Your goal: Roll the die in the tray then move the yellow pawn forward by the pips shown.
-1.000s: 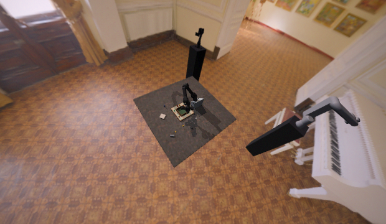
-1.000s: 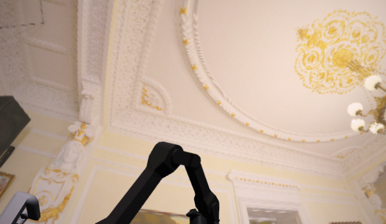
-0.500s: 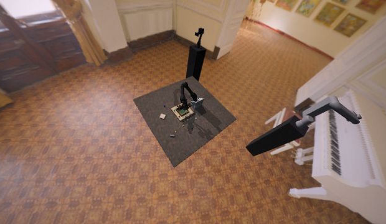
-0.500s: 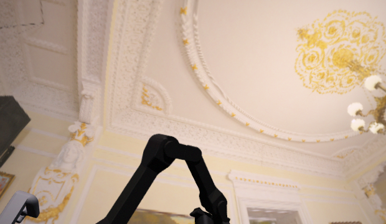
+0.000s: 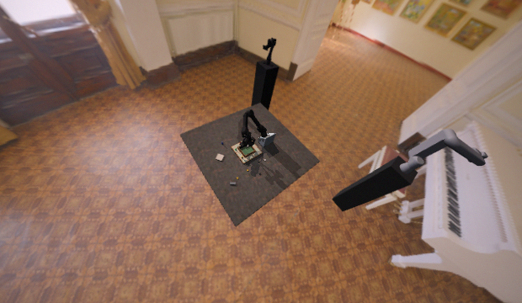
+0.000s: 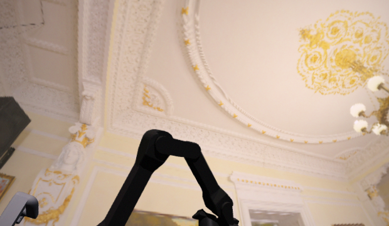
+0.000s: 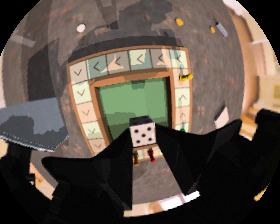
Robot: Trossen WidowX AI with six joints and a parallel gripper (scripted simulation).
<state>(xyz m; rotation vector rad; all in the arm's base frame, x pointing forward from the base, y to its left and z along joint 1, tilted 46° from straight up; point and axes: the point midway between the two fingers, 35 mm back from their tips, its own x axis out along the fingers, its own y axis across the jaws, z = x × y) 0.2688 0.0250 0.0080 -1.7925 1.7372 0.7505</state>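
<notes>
Now: gripper tip 110 mm short of the yellow pawn, 70 mm to the right of it and 60 mm above it. From my gripper tip the other things lie so: white die: right at my gripper tip; green tray: 80 mm below; green pawn: 120 mm ahead, 70 mm to the right, 60 mm below.
</notes>
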